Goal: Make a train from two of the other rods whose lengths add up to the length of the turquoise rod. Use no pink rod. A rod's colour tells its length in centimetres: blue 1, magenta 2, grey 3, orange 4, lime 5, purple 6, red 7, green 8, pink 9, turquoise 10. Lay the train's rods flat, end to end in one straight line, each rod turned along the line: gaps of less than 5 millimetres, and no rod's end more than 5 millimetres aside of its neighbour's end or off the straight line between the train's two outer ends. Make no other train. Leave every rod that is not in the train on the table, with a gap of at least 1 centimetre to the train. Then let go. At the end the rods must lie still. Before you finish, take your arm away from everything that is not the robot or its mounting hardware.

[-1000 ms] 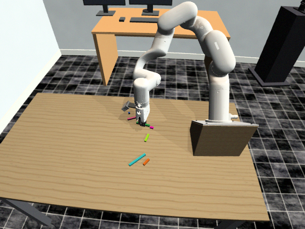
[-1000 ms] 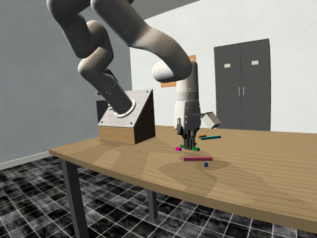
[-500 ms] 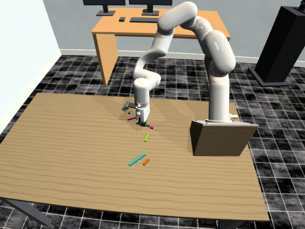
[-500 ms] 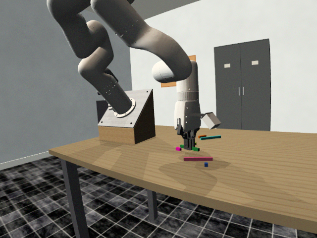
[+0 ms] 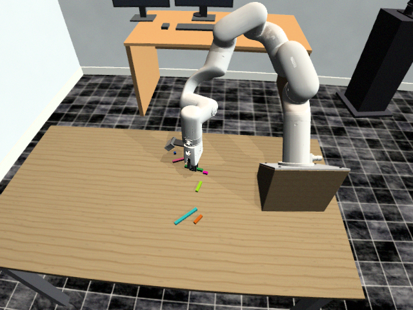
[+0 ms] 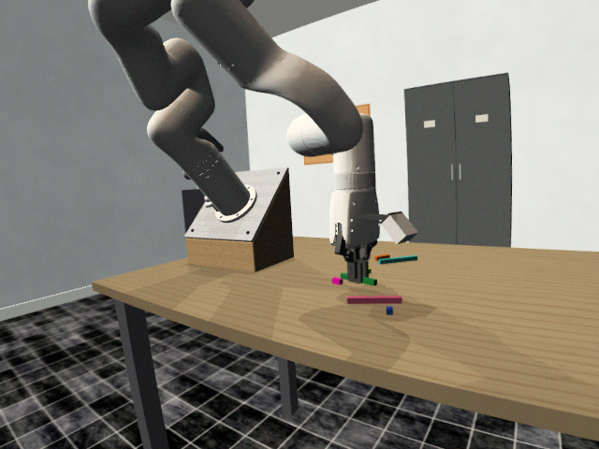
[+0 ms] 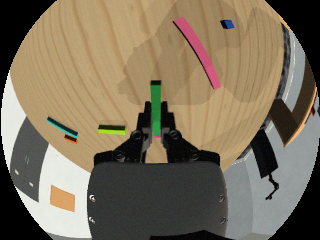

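Now: hand 2 cm above the green rod. Round my hand: lime rod: 2 cm behind, 9 cm to the left, 3 cm below; pink rod: 5 cm ahead, 7 cm to the right, 3 cm below; magenta rod: 5 cm behind, 2 cm to the left, 3 cm below.
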